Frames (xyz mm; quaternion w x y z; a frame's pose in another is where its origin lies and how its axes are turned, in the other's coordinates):
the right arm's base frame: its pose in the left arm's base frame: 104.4 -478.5 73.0 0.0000 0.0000 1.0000 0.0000
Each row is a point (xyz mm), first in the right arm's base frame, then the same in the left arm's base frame.
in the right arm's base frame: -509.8 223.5 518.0
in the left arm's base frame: 614.2 -255.0 -445.0
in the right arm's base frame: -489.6 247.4 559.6
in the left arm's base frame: 594.0 -231.1 -486.6
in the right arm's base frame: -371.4 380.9 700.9
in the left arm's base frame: 475.8 -97.6 -627.9
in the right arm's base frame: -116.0 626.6 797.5
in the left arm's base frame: 220.4 148.1 -724.5
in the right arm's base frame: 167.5 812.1 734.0
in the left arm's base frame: -63.1 333.6 -661.0
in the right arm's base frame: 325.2 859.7 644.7
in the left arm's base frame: -220.8 381.2 -571.7
